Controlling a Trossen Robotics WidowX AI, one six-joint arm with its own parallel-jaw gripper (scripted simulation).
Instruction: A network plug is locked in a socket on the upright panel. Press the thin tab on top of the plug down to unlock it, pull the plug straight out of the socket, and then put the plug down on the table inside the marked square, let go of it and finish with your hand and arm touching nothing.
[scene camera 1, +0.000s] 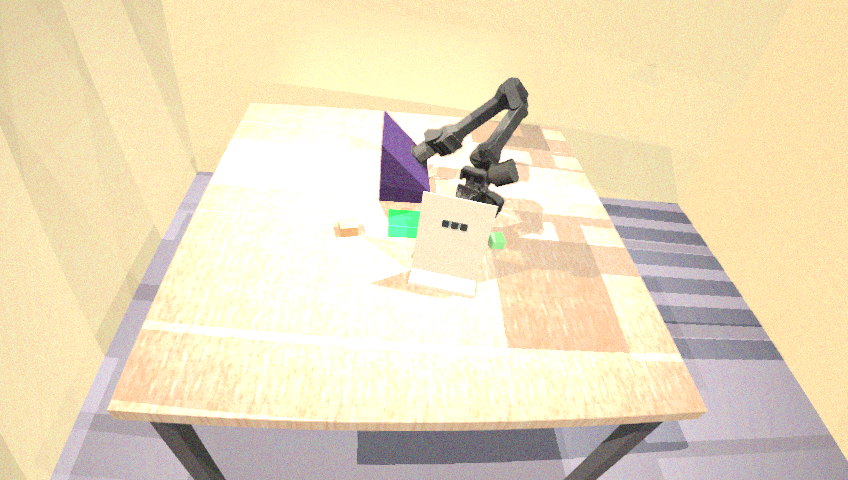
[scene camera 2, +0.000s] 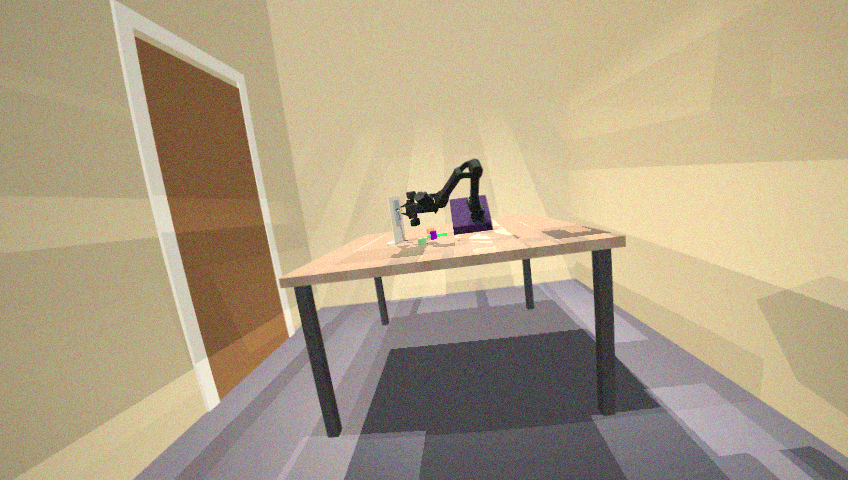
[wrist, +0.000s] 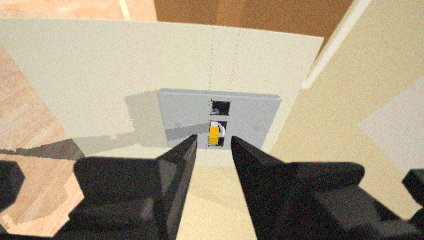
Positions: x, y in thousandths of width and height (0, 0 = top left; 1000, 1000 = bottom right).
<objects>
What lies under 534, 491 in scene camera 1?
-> A white panel.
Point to my gripper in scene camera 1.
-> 537, 455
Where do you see a green marked square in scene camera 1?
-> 475, 466
</objects>
